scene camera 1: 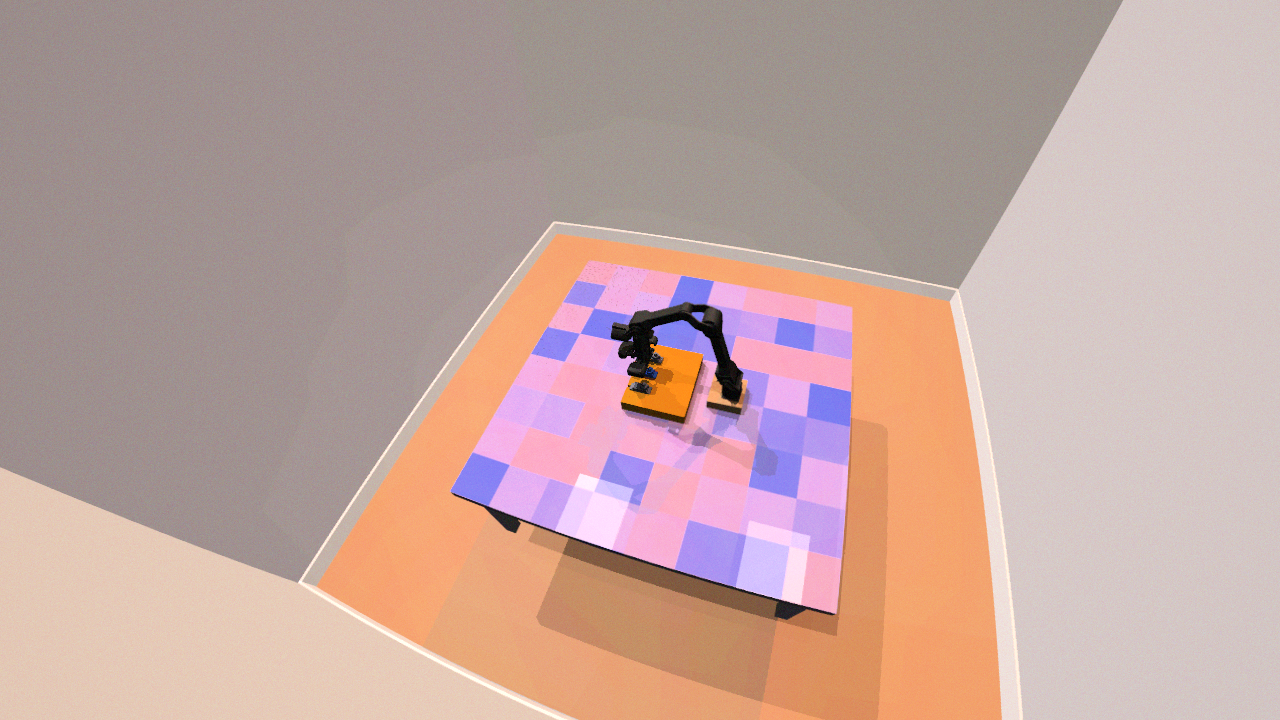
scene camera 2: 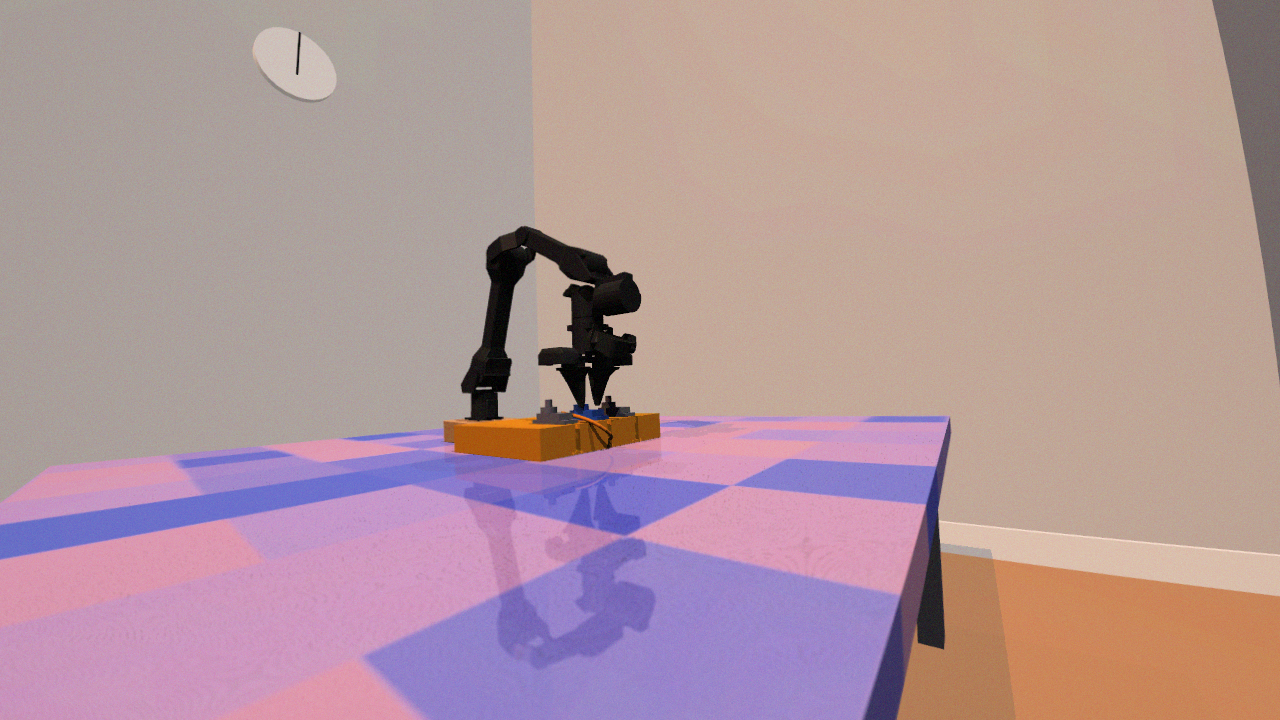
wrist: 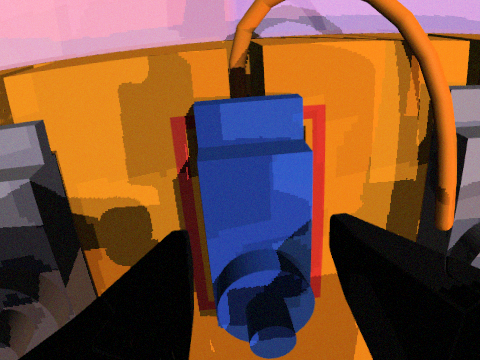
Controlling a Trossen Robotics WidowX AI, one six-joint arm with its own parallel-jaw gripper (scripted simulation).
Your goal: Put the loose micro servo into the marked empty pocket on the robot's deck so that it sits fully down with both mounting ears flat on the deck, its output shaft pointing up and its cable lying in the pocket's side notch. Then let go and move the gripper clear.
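Observation:
An orange deck [scene camera 1: 672, 391] and a blue micro servo [wrist: 255, 169] are visible. The gripper [scene camera 2: 589, 406] is visible as well, and appears also in scene camera 1 [scene camera 1: 644, 369] and the wrist view [wrist: 260, 238].

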